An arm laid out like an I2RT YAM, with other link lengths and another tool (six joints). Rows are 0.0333 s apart.
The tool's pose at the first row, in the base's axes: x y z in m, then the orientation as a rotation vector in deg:
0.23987, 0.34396, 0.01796, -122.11, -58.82, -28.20
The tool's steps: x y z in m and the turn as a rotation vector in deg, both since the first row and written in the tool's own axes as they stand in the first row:
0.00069, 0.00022, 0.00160, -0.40, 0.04, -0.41
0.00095, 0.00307, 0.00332, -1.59, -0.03, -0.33
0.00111, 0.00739, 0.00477, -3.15, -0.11, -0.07
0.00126, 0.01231, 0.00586, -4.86, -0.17, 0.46
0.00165, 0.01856, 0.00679, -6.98, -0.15, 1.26
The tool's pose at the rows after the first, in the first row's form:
0.24052, 0.34540, 0.01719, -122.27, -59.24, -28.68
0.24298, 0.34557, 0.01495, -123.38, -59.13, -29.30
0.24654, 0.34485, 0.01219, -124.90, -58.81, -30.06
0.25056, 0.34360, 0.00941, -126.64, -58.14, -30.80
0.25577, 0.34179, 0.00630, -128.82, -57.07, -31.74

